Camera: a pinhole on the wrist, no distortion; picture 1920 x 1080 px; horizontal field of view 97.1 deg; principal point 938.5 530.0 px. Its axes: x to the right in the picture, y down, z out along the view. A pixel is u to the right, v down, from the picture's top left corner.
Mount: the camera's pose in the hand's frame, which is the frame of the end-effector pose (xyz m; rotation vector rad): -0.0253 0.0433 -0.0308 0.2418 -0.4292 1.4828
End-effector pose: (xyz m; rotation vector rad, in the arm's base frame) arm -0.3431 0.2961 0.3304 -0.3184 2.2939 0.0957
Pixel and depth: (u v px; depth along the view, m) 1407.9 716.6 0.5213
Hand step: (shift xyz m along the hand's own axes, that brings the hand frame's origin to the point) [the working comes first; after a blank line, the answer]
In the camera's frame: 0.2886 0.1147 0.5213

-0.1970 0.0991 0.5485
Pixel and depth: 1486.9 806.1 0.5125
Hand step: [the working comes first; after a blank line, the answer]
In the camera's frame: 0.3315 0.1669 0.5125

-0.2462 0.1460 0.5532
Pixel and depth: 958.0 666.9 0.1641
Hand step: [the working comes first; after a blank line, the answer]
In the camera's frame: 0.0038 0.0265 0.1641

-0.0726 -0.0189 0.1160
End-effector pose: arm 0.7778 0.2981 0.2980 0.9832 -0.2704 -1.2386
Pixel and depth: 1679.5 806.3 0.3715
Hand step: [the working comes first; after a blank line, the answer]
In the camera's frame: 0.3247 0.1211 0.3715

-0.1828 0.1943 0.4280
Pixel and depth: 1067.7 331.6 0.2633
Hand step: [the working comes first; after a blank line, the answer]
In the camera's frame: 0.0401 -0.0616 0.2633

0.0031 -0.0342 0.2298
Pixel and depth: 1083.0 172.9 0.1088
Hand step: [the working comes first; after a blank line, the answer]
In the camera's frame: 0.0185 -0.0458 0.1088

0.0067 0.0113 0.0798
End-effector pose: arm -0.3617 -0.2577 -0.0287 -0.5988 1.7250 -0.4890
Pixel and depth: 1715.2 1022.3 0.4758
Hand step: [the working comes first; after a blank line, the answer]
In the camera's frame: 0.4359 0.2763 0.4758

-0.3465 0.2649 0.5526
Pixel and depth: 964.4 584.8 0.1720
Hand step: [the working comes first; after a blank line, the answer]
In the camera's frame: 0.0053 0.0111 0.1720

-0.0583 -0.0221 0.1253
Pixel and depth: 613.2 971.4 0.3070
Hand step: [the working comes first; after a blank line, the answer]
In the camera's frame: -0.1178 0.1598 0.3070

-0.2271 -0.1771 0.1798
